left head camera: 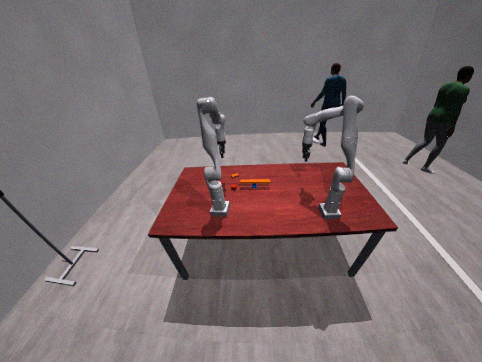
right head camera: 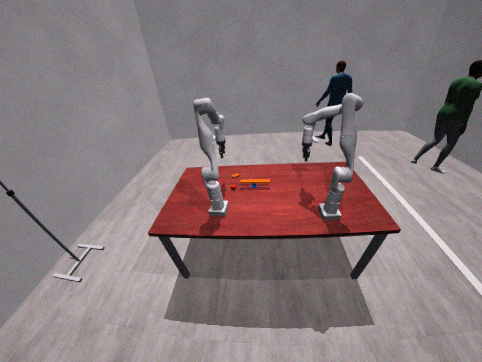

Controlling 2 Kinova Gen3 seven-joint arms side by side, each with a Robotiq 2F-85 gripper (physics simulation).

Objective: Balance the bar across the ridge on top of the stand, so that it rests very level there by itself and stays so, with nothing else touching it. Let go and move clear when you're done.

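Observation:
The orange bar lies across the top of the small blue stand and looks level, with its shadow on the table below. No gripper touches it. My left gripper hangs high above the table's back left part, apart from the bar; its fingers are too small to judge. My right gripper hangs high, well to the right of the bar and clear of it; its fingers are also too small to judge. The ridge is hidden under the bar.
A small orange piece lies behind and left of the bar. A small red piece lies left of the stand. All are on the red table. Two people stand beyond the table.

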